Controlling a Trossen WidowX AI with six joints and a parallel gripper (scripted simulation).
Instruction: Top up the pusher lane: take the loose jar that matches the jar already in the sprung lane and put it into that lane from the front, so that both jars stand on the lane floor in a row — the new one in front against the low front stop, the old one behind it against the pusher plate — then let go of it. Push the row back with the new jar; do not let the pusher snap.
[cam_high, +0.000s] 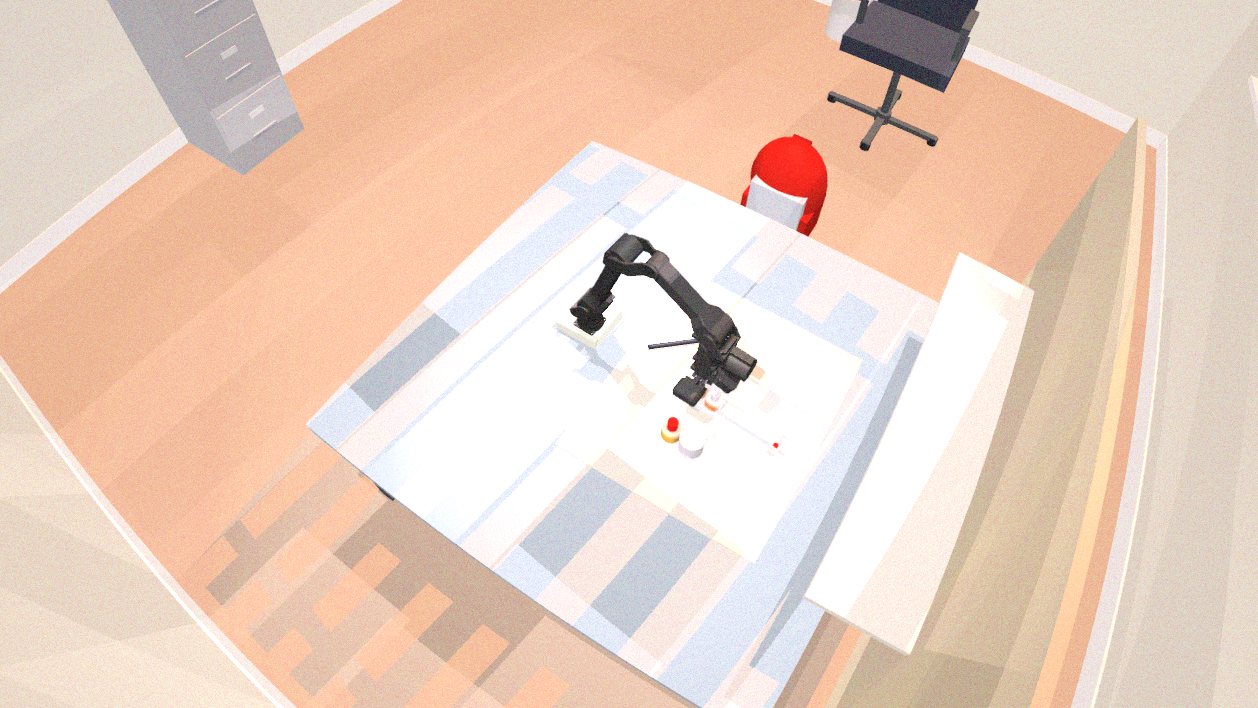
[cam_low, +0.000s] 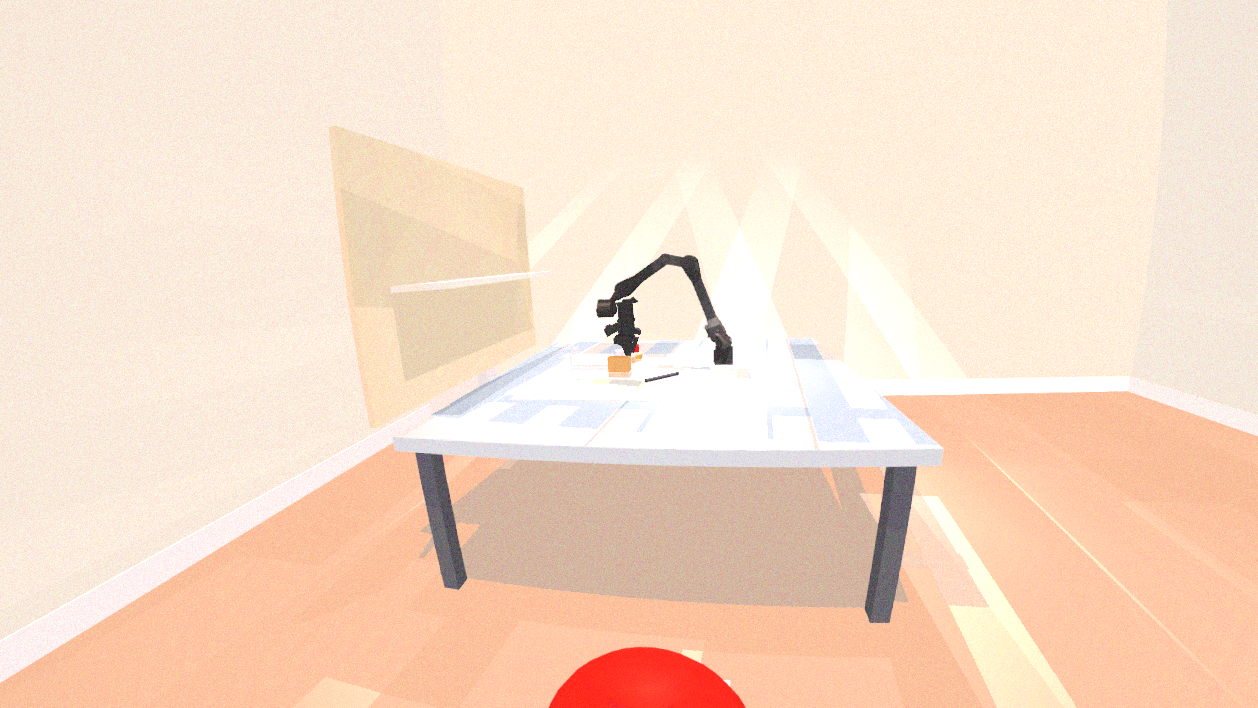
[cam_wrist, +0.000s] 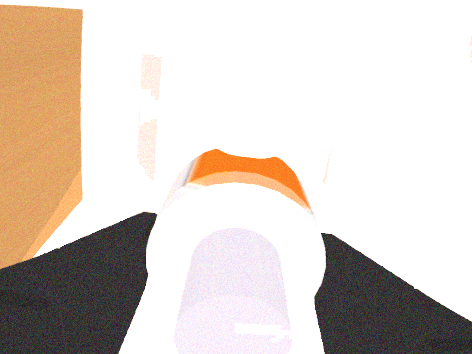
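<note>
My gripper tip is now 20 mm short of the orange box, 80 mm to the right of it and 10 mm above it. Round my gripper tip: red mark (230 mm ahead, 40 mm to the right, 20 mm above); white pusher lane (150 mm ahead, 20 mm to the right, 30 mm below); thin black rod (130 mm behind, 100 mm to the left, 40 mm below).
</note>
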